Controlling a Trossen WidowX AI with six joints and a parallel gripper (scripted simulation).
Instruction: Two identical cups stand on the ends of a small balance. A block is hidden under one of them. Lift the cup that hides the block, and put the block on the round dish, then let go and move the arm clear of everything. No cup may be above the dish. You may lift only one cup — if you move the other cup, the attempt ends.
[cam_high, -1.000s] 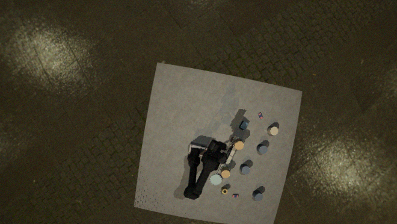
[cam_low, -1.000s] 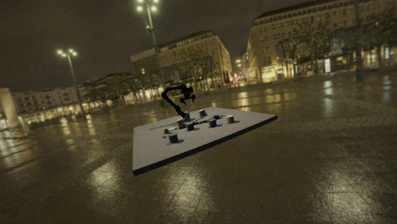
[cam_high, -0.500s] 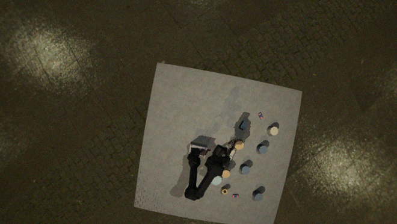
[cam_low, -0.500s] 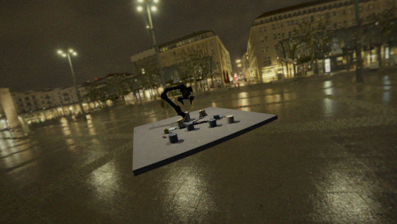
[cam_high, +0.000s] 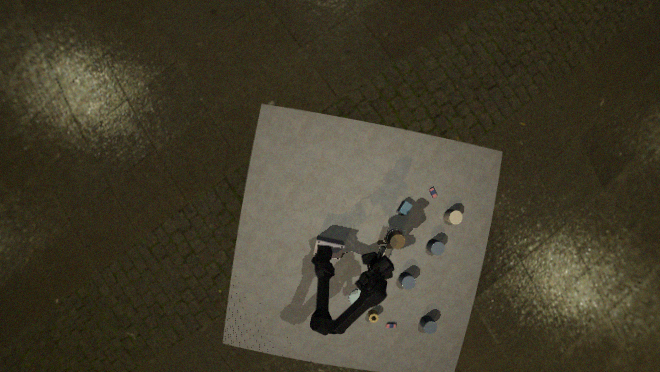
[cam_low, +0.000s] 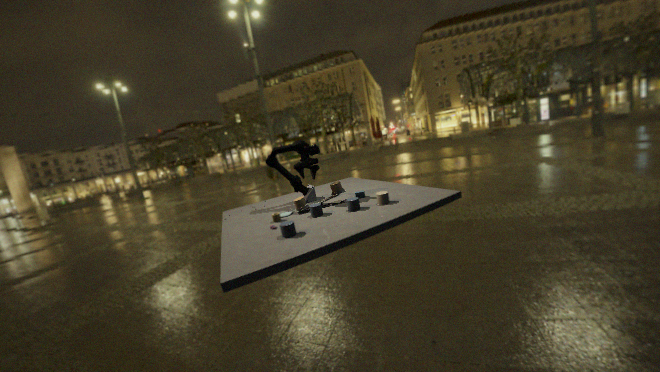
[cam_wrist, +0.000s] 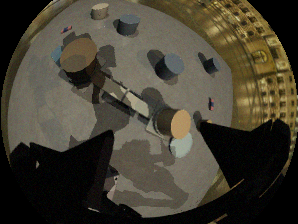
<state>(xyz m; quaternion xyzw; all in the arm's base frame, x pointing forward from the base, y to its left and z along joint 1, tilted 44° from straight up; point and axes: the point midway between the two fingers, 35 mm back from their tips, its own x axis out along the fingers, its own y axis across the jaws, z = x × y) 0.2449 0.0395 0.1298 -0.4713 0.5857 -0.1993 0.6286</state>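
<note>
The cup is 130 mm below my gripper tip, 120 mm to the right of it and 10 mm ahead of it. Round my gripper tip: blue block 280 mm to the left, 170 mm below, 150 mm ahead; then pale round dish 200 mm to the right, 190 mm below, 50 mm behind; then balance beam 150 mm below, 60 mm ahead, 20 mm to the left.
</note>
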